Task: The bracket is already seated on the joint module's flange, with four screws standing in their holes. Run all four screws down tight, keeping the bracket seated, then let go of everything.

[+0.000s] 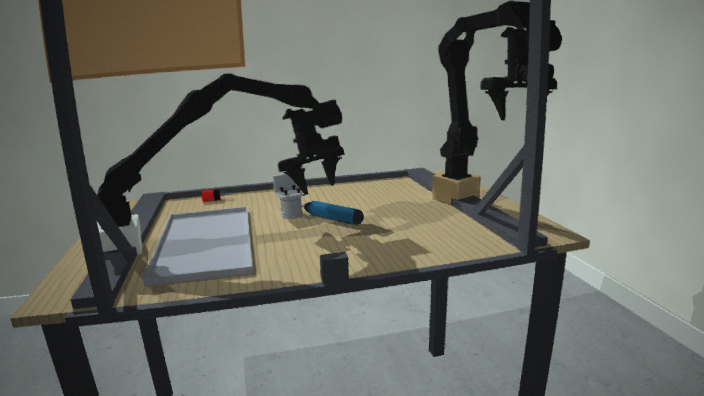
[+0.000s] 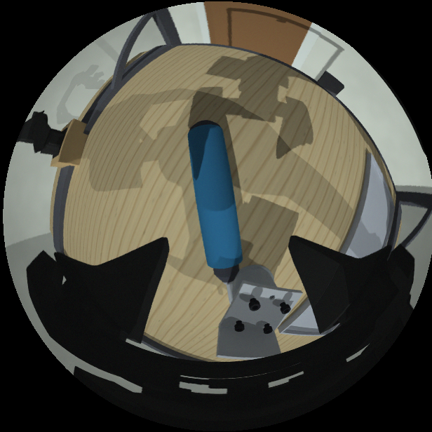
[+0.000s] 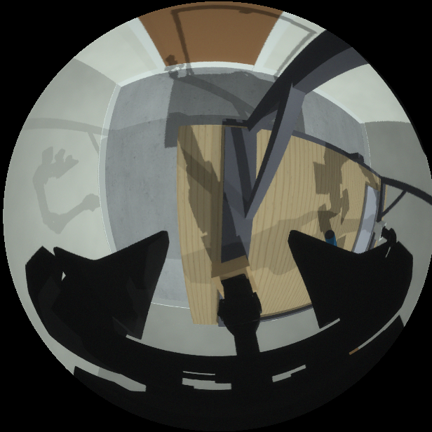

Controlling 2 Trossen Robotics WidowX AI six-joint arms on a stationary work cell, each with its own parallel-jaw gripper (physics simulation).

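Places are measured from the left arm's base along level axes (x ahead, y right, z down), in millimetres.
Where they show: left gripper, fingertip midpoint: (image 1: 319,190); right gripper, fingertip midpoint: (image 1: 519,120); left arm's base at its link origin: (image 1: 116,223); right arm's base at its link origin: (image 1: 456,176).
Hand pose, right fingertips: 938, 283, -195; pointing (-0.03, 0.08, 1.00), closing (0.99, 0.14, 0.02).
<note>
Each offset is from my right fingertips to the centre of the thing, as dx, dy, dz.
The grey-white joint module @[-487, -339, +231] (image 1: 291,207) stands upright at the back middle. The bracket @[-487, -339, +181] (image 1: 281,184) (image 2: 248,342) sits on its flange, one plate rising upright. Four black screws stand in the bracket's holes, heads above the plate; one is the screw (image 2: 254,304) nearest the blue tool. The blue cylindrical tool @[-413, -273, +243] (image 1: 334,212) (image 2: 215,200) (image 3: 331,240) lies on the table, dark nose close to the module. My left gripper (image 1: 319,188) (image 2: 230,243) is open and empty above the module and the tool's nose. My right gripper (image 3: 230,237) is open and empty, high at the right; the frame post partly hides it.
A grey tray @[-737, -240, +255] (image 1: 210,242) (image 2: 374,210) lies left of the module. A small red and black object @[-658, -599, +246] (image 1: 208,195) lies at the back left. A dark block @[-527, +95, +232] (image 1: 334,269) stands at the front edge. Frame posts, such as the right post (image 1: 536,125), rise at the table's sides.
</note>
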